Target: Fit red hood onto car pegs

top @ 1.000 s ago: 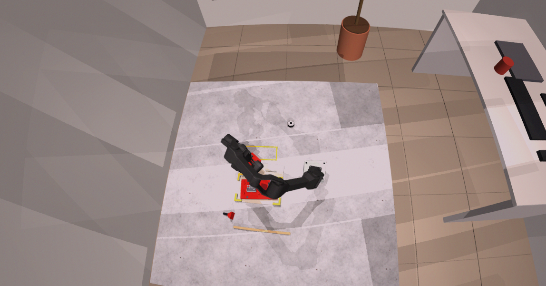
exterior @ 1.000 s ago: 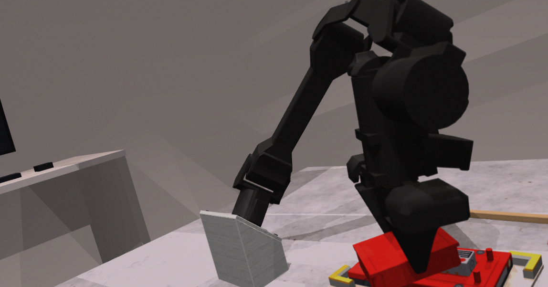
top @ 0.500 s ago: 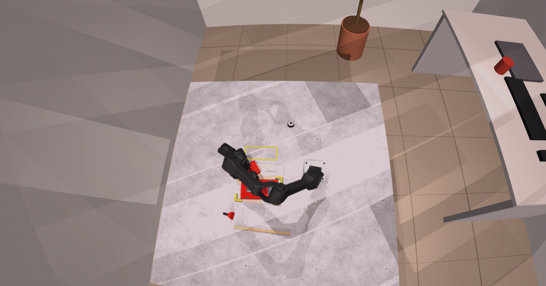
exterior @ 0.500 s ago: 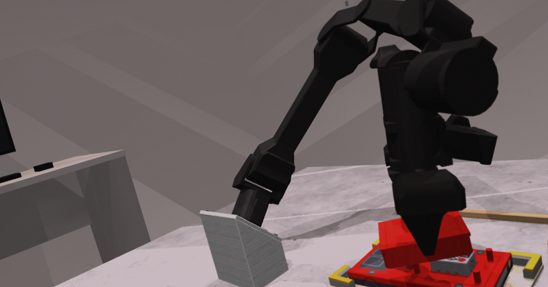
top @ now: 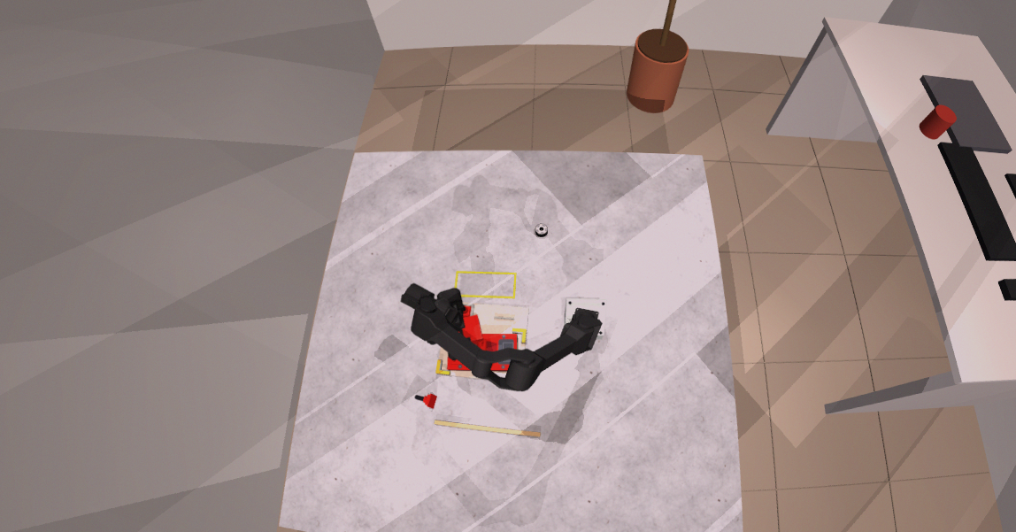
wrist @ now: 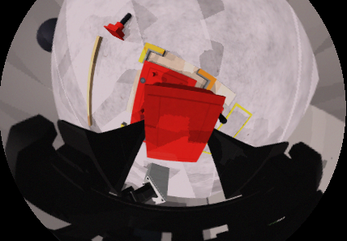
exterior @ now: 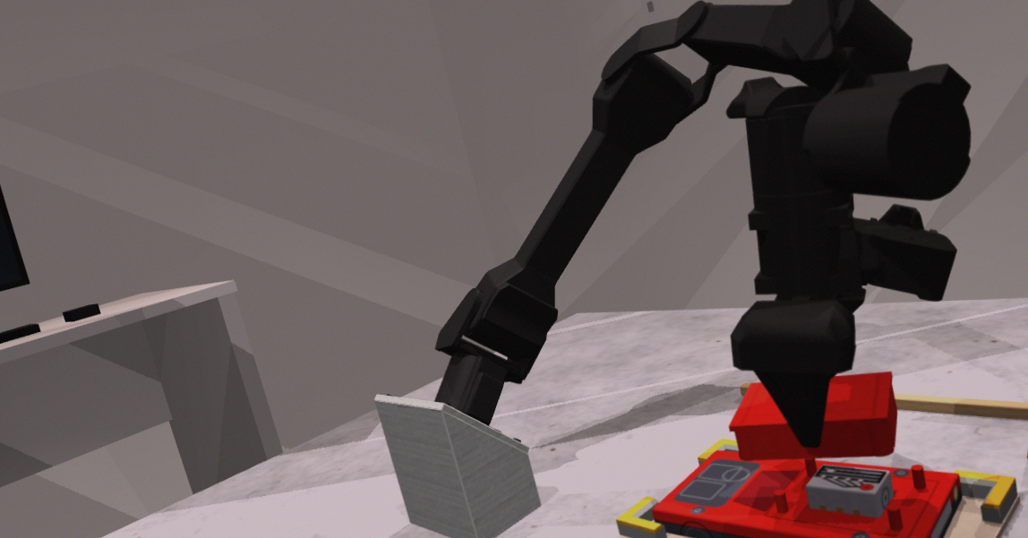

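My gripper tip is now 80 mm above the grey engine block, 40 mm to the right of it and 10 mm past it. From my gripper tip the other things lie so: wooden strip 240 mm to the left, 110 mm behind, 100 mm below; red hood 10 mm above.
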